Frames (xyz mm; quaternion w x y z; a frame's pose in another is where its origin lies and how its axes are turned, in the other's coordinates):
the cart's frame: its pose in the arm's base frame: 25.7 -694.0 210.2 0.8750 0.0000 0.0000 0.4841
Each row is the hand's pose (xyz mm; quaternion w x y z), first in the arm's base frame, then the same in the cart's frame.
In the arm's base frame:
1: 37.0 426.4 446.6 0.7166 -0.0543 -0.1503 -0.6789
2: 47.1 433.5 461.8 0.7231 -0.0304 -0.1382 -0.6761
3: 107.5 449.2 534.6 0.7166 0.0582 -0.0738 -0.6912
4: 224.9 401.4 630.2 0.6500 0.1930 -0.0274 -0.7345
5: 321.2 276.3 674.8 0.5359 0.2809 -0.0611 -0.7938
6: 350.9 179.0 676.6 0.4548 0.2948 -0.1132 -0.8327
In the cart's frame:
1: 955.2 585.7 236.4 0.2984 -0.1203 -0.1052 -0.9410
2: 966.6 580.9 251.6 0.3054 -0.0935 -0.1062 -0.9416
3: 1012.0 538.1 324.4 0.2924 0.0152 -0.0927 -0.9517
4: 1033.8 413.2 420.0 0.2132 0.1556 -0.1174 -0.9574
5: 979.0 265.2 464.6 0.0846 0.2162 -0.1895 -0.9540
6: 912.4 188.3 466.4 0.0052 -0.2032 0.2418 0.9488

